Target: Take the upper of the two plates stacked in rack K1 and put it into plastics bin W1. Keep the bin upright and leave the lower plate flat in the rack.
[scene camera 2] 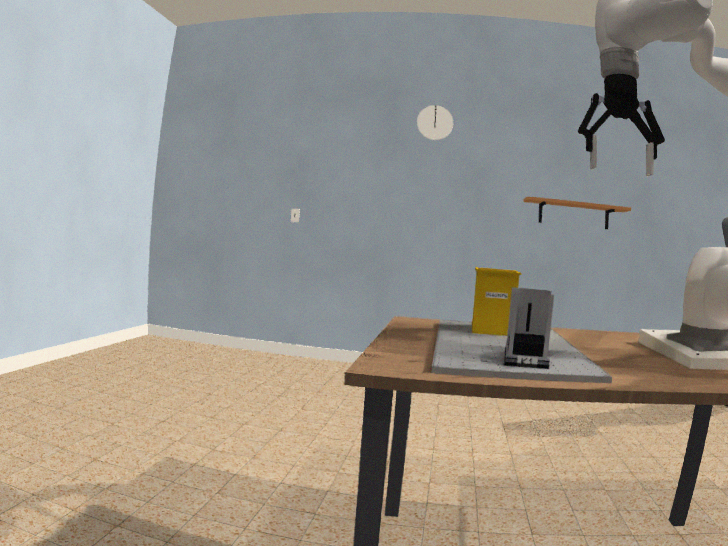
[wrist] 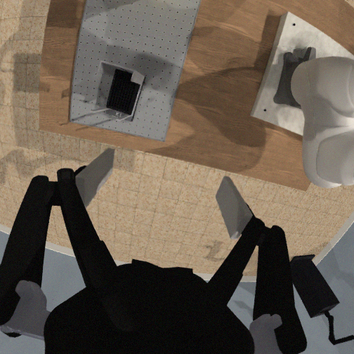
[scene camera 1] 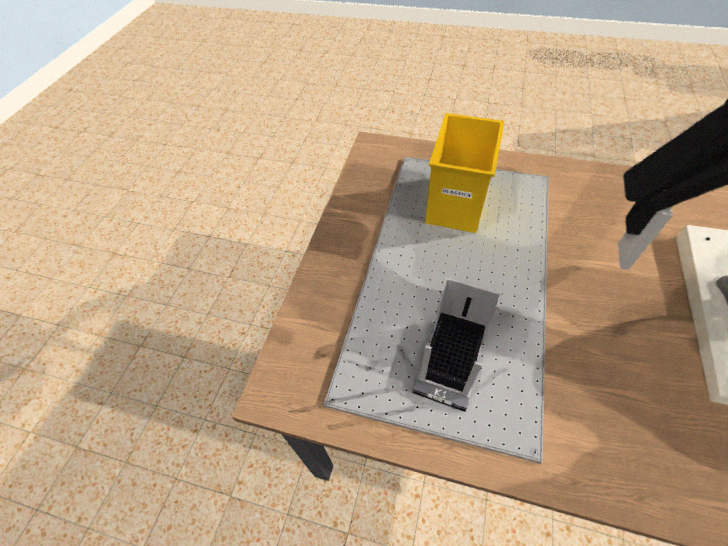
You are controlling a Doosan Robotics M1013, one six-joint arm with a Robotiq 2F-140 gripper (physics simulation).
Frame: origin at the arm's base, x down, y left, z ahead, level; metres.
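Seen in the pictures: gripper, fingertip midpoint: (scene camera 2: pixel 622 171) (scene camera 1: pixel 707 270); arm's base, link origin: (scene camera 2: pixel 705 344).
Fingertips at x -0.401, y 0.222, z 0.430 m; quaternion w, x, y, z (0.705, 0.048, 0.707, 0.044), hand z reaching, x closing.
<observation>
Offsets run from my fingertips to a thing's middle. Level surfaces: height alone.
Rack K1 {dx +0.350, dy -0.075, dz +0.173 m} (scene camera 1: pixel 486 300) (scene camera 2: pixel 542 314) (wrist: pixel 137 77) is a grey holder with a tall slotted back panel. Black gridded plates {dx +0.386, dy -0.085, dz +0.170 m} (scene camera 1: pixel 458 346) (scene camera 2: pixel 529 344) (wrist: pixel 123 93) lie flat in it; the boundary between upper and lower is too small to tell. The yellow plastics bin W1 {dx +0.336, dy -0.498, dz +0.169 m} (scene camera 1: pixel 455 208) (scene camera 2: pixel 490 314) stands upright behind the rack, and the part of its inside that shows in scene camera 1 holds no plate. My gripper (scene camera 2: pixel 620 171) (wrist: pixel 167 174) is open and empty, high above the table and to the right of the rack in scene camera 2. One finger shows in scene camera 1.
A grey perforated board {dx +0.427 m} (scene camera 1: pixel 405 282) (scene camera 2: pixel 464 358) (wrist: pixel 165 115) carries rack and bin on the wooden table (scene camera 1: pixel 599 411) (scene camera 2: pixel 458 386) (wrist: pixel 220 135). The arm's white base plate (scene camera 1: pixel 699 293) (scene camera 2: pixel 664 346) (wrist: pixel 270 85) is on the right. A wall shelf (scene camera 2: pixel 576 204) is behind.
</observation>
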